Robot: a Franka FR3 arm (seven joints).
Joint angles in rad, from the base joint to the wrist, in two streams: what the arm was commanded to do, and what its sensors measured. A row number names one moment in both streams.
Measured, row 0:
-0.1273, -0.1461, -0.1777, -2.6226, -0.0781, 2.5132, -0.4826
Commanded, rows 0 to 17:
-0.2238, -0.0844, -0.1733, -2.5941, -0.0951, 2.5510, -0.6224
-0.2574, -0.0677, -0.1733, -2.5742, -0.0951, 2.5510, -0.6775
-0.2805, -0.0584, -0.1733, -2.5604, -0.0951, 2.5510, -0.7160
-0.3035, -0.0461, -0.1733, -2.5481, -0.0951, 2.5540, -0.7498
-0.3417, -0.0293, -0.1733, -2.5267, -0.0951, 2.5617, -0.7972
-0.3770, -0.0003, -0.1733, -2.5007, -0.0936, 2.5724, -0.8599
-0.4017, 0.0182, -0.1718, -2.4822, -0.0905, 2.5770, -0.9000
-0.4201, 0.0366, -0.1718, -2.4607, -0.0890, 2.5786, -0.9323
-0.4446, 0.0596, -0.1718, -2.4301, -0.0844, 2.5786, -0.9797
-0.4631, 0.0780, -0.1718, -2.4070, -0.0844, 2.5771, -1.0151
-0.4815, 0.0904, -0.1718, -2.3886, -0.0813, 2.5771, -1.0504
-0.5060, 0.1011, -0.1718, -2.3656, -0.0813, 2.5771, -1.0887
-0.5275, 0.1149, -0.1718, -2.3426, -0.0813, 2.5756, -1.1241
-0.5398, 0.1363, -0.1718, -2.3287, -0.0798, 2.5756, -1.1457
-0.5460, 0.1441, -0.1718, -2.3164, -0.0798, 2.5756, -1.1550
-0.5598, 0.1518, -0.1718, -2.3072, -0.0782, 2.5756, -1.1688
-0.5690, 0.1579, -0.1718, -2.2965, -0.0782, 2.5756, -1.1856
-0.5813, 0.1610, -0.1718, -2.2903, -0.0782, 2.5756, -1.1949
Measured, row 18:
-0.5435, 0.1191, -0.1829, -2.3282, -0.0793, 2.5703, -1.1554
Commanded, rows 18 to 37:
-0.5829, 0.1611, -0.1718, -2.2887, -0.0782, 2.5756, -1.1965
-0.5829, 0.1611, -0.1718, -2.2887, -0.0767, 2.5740, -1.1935
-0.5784, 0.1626, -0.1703, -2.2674, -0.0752, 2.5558, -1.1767
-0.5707, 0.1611, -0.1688, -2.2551, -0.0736, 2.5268, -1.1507
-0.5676, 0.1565, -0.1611, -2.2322, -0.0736, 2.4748, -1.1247
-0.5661, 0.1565, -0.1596, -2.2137, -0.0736, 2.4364, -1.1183
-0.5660, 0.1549, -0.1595, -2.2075, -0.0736, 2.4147, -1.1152
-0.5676, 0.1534, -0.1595, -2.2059, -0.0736, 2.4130, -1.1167
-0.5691, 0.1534, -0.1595, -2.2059, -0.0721, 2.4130, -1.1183
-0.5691, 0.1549, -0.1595, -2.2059, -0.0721, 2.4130, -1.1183
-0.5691, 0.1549, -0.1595, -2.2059, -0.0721, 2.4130, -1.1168
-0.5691, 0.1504, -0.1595, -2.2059, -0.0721, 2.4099, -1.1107
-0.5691, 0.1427, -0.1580, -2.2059, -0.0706, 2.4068, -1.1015
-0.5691, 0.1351, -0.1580, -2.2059, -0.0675, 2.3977, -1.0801
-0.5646, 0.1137, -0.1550, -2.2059, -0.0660, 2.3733, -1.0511
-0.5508, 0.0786, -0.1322, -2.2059, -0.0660, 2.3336, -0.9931
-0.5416, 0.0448, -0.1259, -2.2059, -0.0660, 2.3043, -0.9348
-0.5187, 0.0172, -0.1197, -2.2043, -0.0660, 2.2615, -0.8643
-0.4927, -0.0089, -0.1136, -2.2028, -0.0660, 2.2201, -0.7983
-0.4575, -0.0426, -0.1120, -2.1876, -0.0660, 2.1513, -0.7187
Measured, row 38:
-0.5257, 0.0571, -0.1191, -2.1910, -0.0754, 2.2845, -0.8819
